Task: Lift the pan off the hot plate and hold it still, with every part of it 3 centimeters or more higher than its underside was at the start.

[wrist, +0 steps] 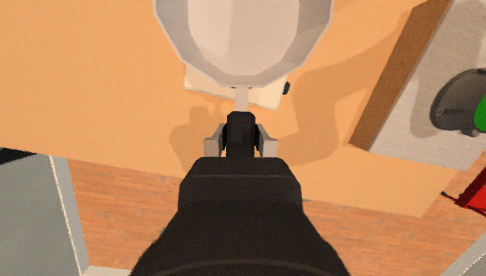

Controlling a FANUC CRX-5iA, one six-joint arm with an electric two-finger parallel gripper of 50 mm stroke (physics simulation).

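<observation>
The light grey pan (242, 79) shows at the top of the wrist view, partly cut off by the frame's edge; its inside is empty. Its black handle (241, 125) points down towards the gripper. My gripper (240, 131) is shut on the handle, one finger on each side. The cream hot plate (270, 97) lies beneath the pan and is mostly hidden by it; its front edge and a dark knob at its right show. The pan appears raised above the hot plate, apart from it; the exact height cannot be told.
The orange table top (90, 100) lies below. At the right is a grey board (400, 125) with a brown wooden side (395, 75), bearing a dark rounded object (452, 102) with a green part. A red object (477, 195) is at the right edge. Wooden floor shows beyond the table.
</observation>
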